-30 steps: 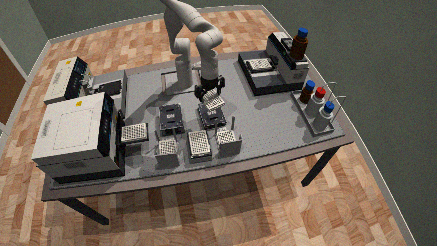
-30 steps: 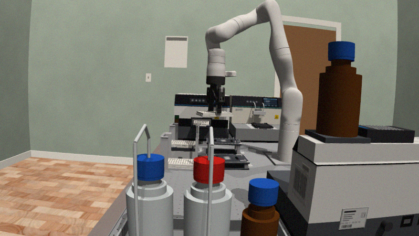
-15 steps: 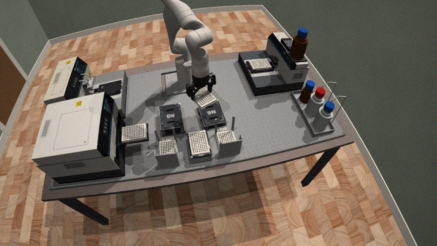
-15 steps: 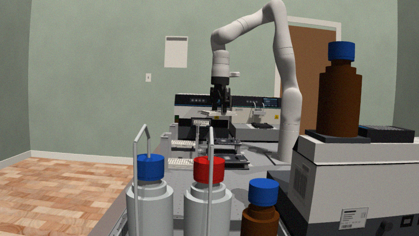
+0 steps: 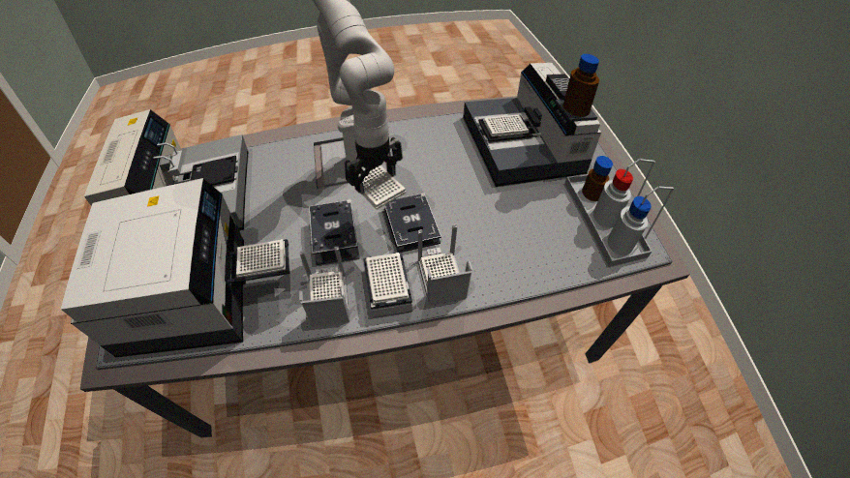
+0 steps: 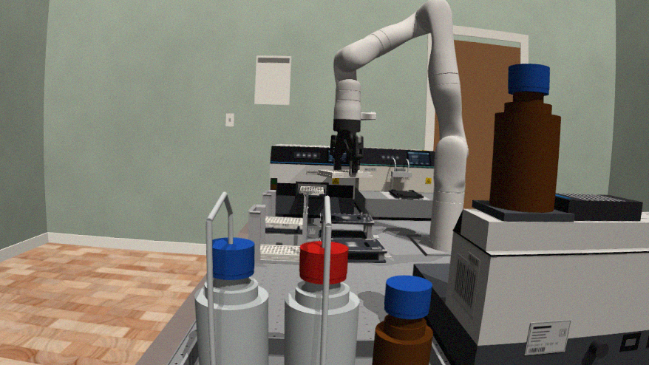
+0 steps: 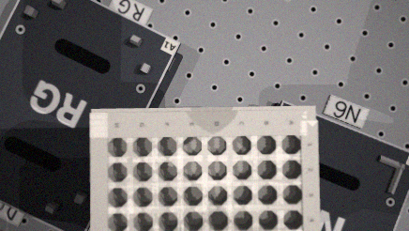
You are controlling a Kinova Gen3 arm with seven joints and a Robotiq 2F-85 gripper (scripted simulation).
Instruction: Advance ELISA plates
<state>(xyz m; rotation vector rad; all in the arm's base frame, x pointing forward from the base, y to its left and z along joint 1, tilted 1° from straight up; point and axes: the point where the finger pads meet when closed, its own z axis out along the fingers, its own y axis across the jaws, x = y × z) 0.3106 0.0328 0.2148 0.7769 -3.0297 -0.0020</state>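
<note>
The washer nest is 27 cm behind my hand, 51 cm to the right of it and 13 cm below it. Round my hand: regrip nest RG: 1 cm behind, 13 cm to the right, 16 cm below; dark reader tray: 11 cm ahead, 31 cm to the right, 11 cm below; recovery nest N6: 2 cm behind, 9 cm to the left, 19 cm below.
</note>
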